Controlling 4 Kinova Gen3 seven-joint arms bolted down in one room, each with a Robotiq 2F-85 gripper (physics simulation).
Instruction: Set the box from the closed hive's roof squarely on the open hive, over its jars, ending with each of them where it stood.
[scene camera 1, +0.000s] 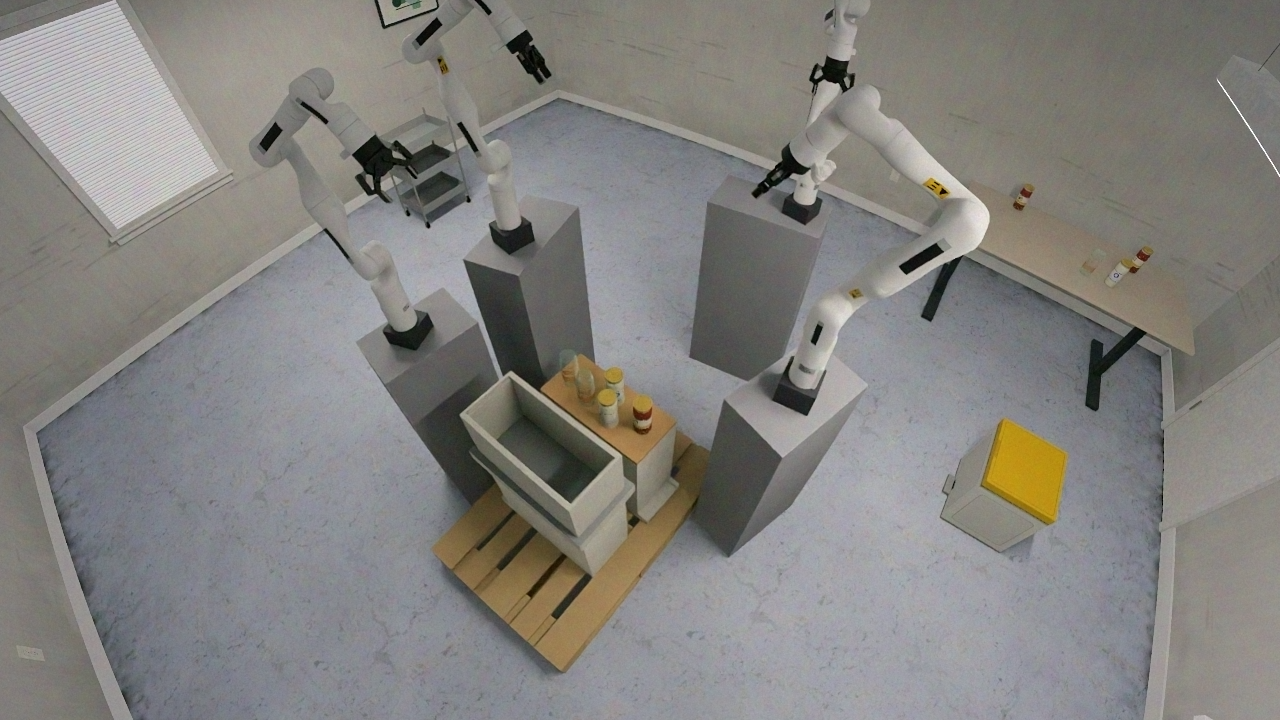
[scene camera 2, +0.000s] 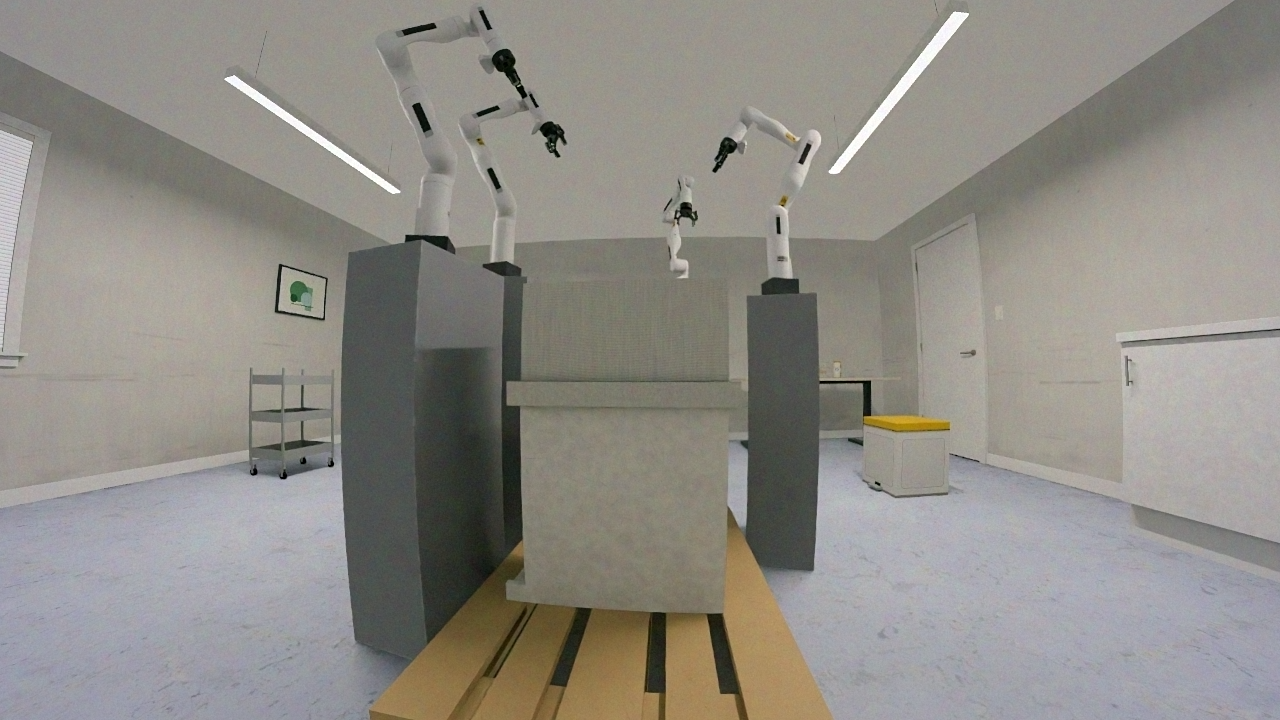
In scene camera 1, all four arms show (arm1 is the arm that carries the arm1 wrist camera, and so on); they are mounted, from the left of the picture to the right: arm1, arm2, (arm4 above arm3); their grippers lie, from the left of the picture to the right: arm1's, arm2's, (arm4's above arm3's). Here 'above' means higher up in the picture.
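Note:
A hollow pale-grey box sits upright, open side up, on the roof of the closed hive. The open hive stands beside it with several jars on its orange-brown top: two clear jars, two white ones and a red-brown one, yellow-lidded. All grippers are high, away from the box. Arm1's and arm4's are open. Arm2's and arm3's are seen edge-on; their opening is unclear.
Both hives stand on a wooden pallet. Grey pedestals surround them closely. A yellow-lidded bin stands to the right. A table with jars is at the right wall; a cart stands at left.

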